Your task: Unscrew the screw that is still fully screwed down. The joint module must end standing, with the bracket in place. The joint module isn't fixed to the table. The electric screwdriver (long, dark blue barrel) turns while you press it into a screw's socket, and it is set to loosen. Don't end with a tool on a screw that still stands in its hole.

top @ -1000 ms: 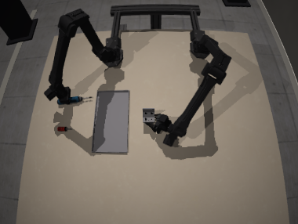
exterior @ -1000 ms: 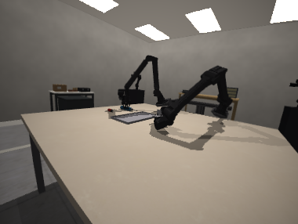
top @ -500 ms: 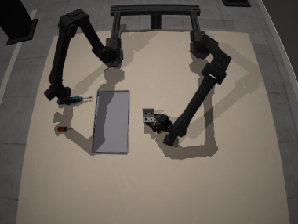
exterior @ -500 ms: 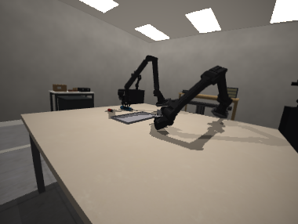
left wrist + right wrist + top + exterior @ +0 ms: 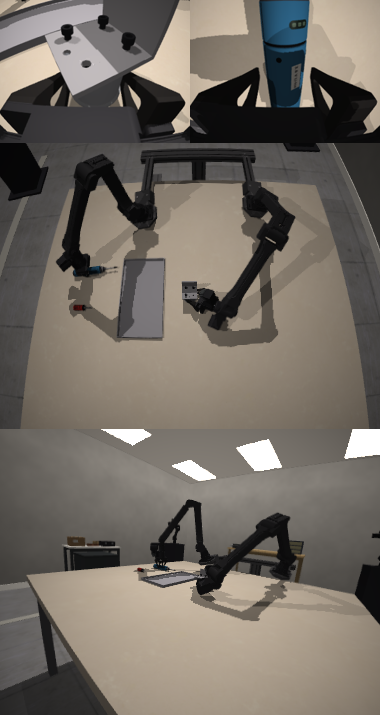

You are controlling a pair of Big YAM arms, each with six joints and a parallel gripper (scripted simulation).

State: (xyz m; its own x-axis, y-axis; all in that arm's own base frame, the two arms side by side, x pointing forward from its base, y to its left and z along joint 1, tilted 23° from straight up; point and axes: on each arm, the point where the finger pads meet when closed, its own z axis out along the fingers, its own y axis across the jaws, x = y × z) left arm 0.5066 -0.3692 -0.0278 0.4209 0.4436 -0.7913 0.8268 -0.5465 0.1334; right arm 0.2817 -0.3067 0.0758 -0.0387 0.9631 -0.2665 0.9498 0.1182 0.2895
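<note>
Right now the joint module is 1 cm above my left hand. Round my left hand: grey bracket: 5 cm above; then flat grey tray: 24 cm to the right, 3 cm behind, 2 cm below; then red-handled tool: 55 cm to the right, 1 cm below.
</note>
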